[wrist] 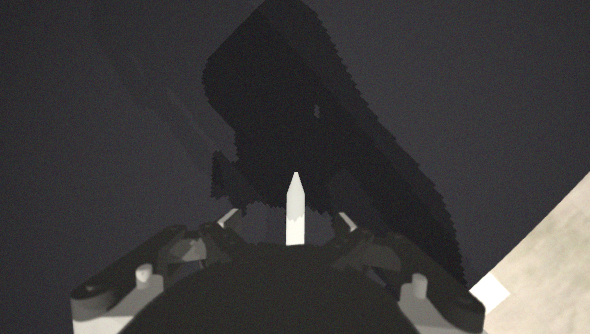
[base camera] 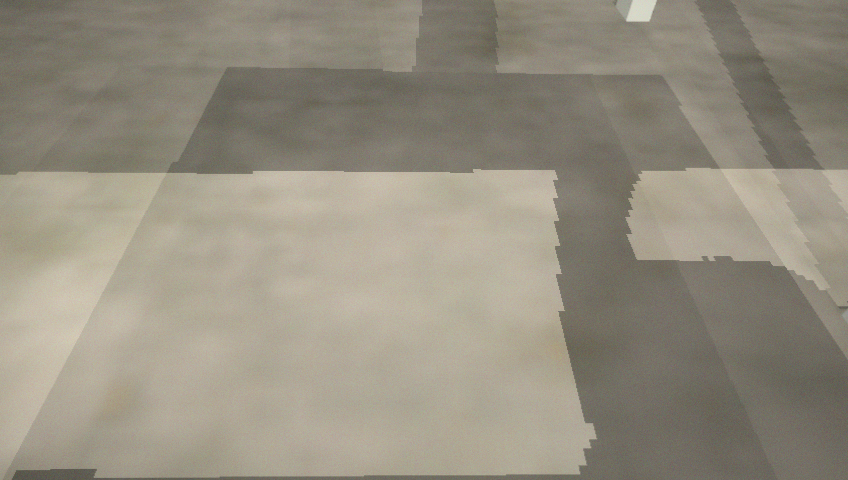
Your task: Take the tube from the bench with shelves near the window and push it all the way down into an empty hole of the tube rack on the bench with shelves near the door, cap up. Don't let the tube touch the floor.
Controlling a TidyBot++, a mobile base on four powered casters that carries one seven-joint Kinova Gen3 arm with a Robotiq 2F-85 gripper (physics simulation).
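Frame: origin at the arm's base, x back, y up, z left, level; metres.
Seen in the pictures: gripper, between the fingertips: [wrist: 288, 221].
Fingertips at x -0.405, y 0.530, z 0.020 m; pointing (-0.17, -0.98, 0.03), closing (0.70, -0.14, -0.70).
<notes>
A point is followed by its place in that frame.
The white tube [wrist: 295, 210] {x -0.408, y 0.535, z 0.008 m} shows in the wrist view, with its pointed end away from the gripper body and its other end hidden behind that body. It lies over the dark bench top [wrist: 475, 100] {x -0.368, y 0.518, z -0.183 m}. My gripper [wrist: 288, 221] {x -0.405, y 0.531, z 0.021 m} is open, with one fingertip on each side of the tube and a gap on both sides. No contact between fingers and tube shows. The tube rack does not show in either view.
In the wrist view the bench's edge runs diagonally at the lower right, with a white block-like piece [wrist: 490, 293] beside it and pale floor [wrist: 555, 260] {x 0.858, y -0.397, z -0.685 m} beyond. The base camera shows floor [base camera: 327, 297] {x -0.361, y -0.396, z 0.072 m} with shadows and the lower end of a white post [base camera: 639, 9] {x -0.932, y -0.376, z -0.365 m} at the top.
</notes>
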